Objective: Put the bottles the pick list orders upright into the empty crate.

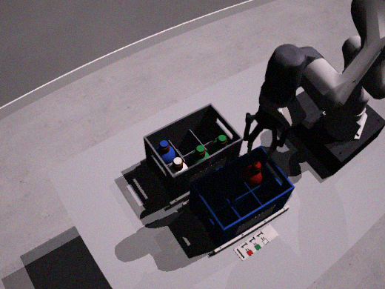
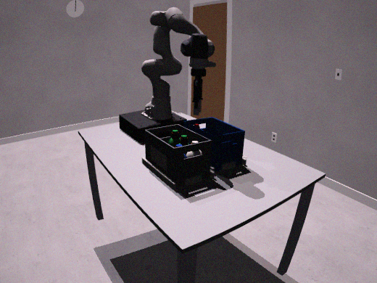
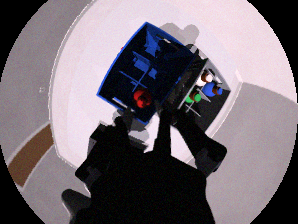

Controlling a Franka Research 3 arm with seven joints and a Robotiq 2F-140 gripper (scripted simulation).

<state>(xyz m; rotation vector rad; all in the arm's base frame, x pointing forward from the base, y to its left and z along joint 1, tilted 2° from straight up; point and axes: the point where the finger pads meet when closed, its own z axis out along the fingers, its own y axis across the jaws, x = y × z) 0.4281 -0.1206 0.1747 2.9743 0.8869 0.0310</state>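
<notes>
The black crate lies 7 cm ahead of my hand, 21 cm to the right of it and 17 cm below it. Round my hand: white-labelled bottle (16 cm ahead, 19 cm to the right, 17 cm below); blue crate (9 cm ahead, 2 cm to the left, 17 cm below); red-label bottle (1 cm behind, 17 cm below).
</notes>
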